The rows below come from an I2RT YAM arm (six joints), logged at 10 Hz.
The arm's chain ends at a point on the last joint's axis. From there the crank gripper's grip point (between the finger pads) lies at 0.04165 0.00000 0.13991 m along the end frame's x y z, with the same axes.
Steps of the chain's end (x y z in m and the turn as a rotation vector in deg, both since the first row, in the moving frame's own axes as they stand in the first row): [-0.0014, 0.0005, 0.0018, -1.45, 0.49, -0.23]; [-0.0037, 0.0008, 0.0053, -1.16, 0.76, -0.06]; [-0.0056, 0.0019, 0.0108, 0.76, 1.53, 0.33]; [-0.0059, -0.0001, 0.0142, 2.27, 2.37, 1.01]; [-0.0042, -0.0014, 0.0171, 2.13, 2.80, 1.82]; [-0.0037, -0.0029, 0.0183, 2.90, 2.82, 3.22]
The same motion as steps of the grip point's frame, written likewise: [-0.0002, 0.0039, 0.0014, -1.45, 0.49, -0.23]; [-0.0018, 0.0036, 0.0047, -1.16, 0.76, -0.06]; [-0.0019, 0.0003, 0.0096, 0.76, 1.53, 0.33]; [-0.0001, -0.0048, 0.0123, 2.27, 2.37, 1.01]; [0.0026, -0.0051, 0.0148, 2.13, 2.80, 1.82]; [0.0033, -0.0074, 0.0160, 2.90, 2.82, 3.22]
